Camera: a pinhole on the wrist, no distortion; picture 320 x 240 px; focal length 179.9 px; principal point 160.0 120.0 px. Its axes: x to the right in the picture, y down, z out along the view. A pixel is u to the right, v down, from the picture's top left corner.
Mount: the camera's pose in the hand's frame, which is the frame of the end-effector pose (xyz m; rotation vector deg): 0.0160 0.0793 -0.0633 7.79 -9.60 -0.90
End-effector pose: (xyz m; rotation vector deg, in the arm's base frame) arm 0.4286 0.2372 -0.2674 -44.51 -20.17 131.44
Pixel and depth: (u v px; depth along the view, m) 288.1 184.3 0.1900
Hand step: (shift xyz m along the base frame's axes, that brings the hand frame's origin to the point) -0.2257 -0.0113 0.0178
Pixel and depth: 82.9 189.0 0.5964
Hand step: -0.2374 -0.4164 0.4415
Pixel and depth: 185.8 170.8 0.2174
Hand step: -0.1640 -0.0792 0.0744
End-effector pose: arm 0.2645 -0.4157 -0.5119 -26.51 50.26 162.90
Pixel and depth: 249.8 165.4 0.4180
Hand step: -0.2686 0.1281 0.3236
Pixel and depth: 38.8 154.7 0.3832
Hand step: 0.1927 0.0588 0.3742
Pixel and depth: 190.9 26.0 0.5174
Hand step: -0.0653 0.4529 0.1868
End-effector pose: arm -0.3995 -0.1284 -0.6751 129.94 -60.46 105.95
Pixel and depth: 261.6 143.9 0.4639
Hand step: 0.3539 -0.3366 0.0163
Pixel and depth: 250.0 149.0 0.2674
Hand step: 0.1575 -0.2090 -0.0070
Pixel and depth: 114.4 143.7 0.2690
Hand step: 0.1180 -0.0982 -0.1714
